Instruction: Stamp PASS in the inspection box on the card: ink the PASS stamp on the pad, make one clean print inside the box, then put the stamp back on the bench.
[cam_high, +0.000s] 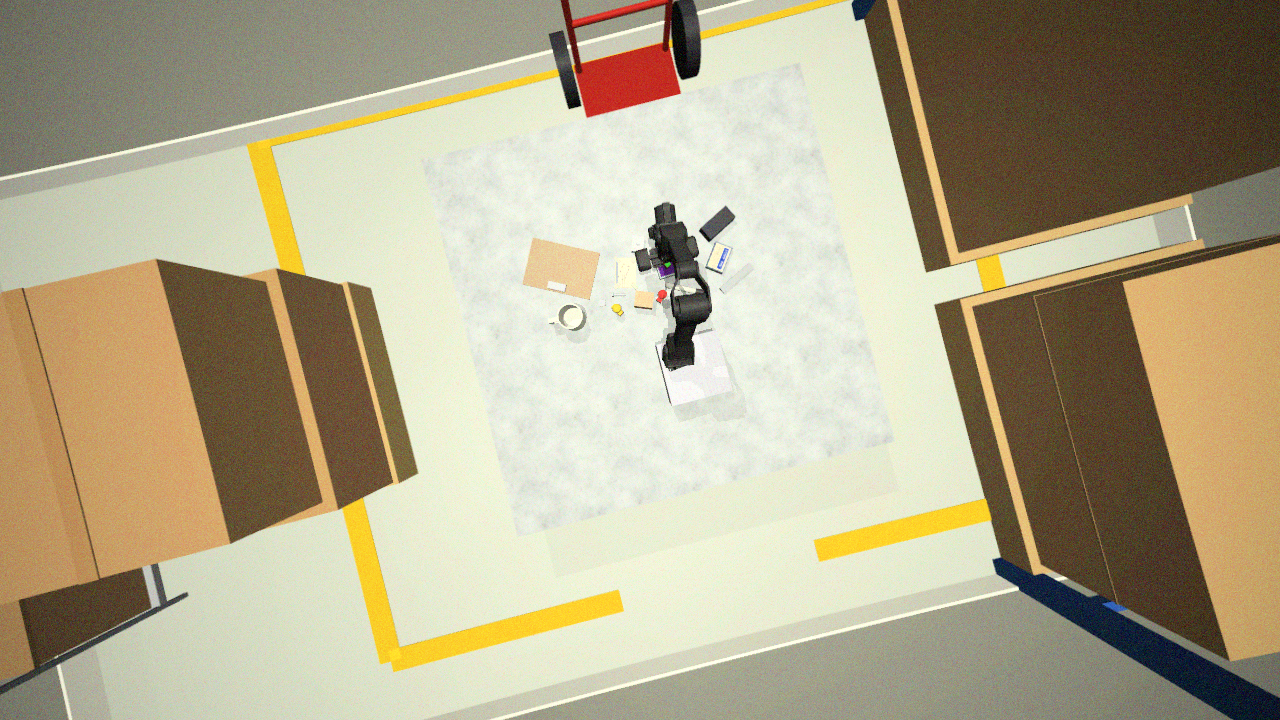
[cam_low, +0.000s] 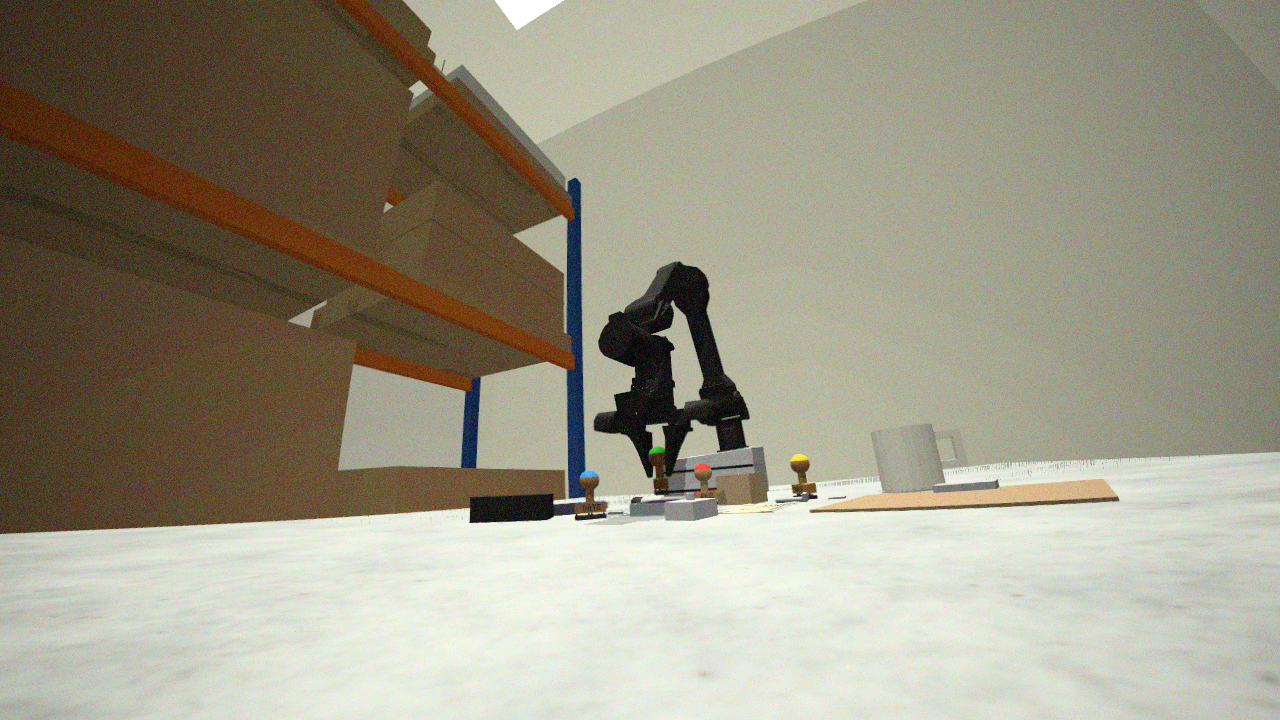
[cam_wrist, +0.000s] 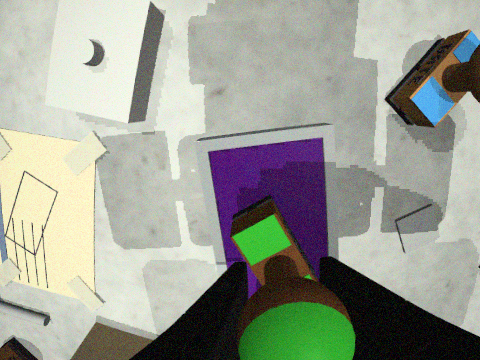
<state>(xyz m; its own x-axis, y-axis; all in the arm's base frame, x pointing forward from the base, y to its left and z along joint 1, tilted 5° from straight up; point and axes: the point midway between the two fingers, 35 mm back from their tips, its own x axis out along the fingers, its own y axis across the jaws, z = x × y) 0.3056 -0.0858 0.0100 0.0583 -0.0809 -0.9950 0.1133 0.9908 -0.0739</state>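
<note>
My gripper tip is now 50 mm above the purple ink pad. Round my gripper tip: blue-knobbed stamp (80 mm to the right, 60 mm ahead, 30 mm below); then red-knobbed stamp (100 mm behind, 50 mm to the left, 30 mm below); then green-knobbed stamp (right at my gripper tip).
</note>
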